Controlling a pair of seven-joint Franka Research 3 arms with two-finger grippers.
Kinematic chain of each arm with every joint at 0, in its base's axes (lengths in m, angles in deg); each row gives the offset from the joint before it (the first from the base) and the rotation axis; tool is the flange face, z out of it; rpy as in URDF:
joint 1: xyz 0 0 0.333 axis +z
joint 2: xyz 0 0 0 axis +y
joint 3: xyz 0 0 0.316 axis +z
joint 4: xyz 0.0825 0 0 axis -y
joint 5: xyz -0.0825 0 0.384 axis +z
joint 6: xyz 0 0 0 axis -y
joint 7: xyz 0.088 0 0 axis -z
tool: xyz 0 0 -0.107 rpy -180 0 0
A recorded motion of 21 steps. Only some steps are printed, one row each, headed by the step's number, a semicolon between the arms.
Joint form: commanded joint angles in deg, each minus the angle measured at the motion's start. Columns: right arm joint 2, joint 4, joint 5, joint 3, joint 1, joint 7, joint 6; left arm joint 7, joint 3, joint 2, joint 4, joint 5, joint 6, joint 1.
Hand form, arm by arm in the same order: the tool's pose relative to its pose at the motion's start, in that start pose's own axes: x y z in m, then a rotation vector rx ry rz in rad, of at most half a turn. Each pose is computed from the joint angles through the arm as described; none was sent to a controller.
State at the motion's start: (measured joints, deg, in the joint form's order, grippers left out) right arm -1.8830 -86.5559 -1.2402 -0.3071 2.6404 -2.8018 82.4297; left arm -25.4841 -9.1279 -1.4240 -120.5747 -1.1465 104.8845 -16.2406
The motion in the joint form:
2: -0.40 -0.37 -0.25 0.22 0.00 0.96 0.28; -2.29 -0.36 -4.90 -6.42 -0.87 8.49 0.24
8: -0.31 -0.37 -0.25 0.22 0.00 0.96 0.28; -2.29 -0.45 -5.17 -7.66 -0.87 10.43 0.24
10: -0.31 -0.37 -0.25 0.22 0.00 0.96 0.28; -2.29 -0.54 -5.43 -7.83 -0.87 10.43 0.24
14: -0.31 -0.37 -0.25 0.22 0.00 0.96 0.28; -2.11 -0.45 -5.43 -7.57 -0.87 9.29 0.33
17: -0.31 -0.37 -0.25 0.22 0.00 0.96 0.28; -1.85 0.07 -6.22 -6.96 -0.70 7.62 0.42
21: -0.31 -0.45 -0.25 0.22 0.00 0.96 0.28; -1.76 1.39 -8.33 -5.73 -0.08 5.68 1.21
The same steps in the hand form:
2: -0.0017 -0.0016 -0.0011 -0.0048 0.0053 0.0135; -0.0153 -0.0049 0.0012 -0.0540 0.1079 -0.0472
8: -0.0011 -0.0016 -0.0003 -0.0047 0.0037 0.0135; -0.0160 -0.0046 0.0064 -0.0602 0.1236 -0.0464
10: -0.0011 -0.0016 -0.0003 -0.0047 0.0037 0.0135; -0.0175 -0.0044 0.0058 -0.0599 0.1255 -0.0451
14: -0.0011 -0.0016 -0.0003 -0.0047 0.0037 0.0135; -0.0180 -0.0063 0.0056 -0.0536 0.1115 -0.0449
17: -0.0011 -0.0016 -0.0003 -0.0047 0.0037 0.0135; -0.0196 -0.0126 -0.0031 -0.0499 0.1082 -0.0494
21: -0.0011 -0.0016 0.0003 -0.0047 0.0023 0.0134; -0.0202 -0.0324 -0.0269 -0.0561 0.1326 -0.0801

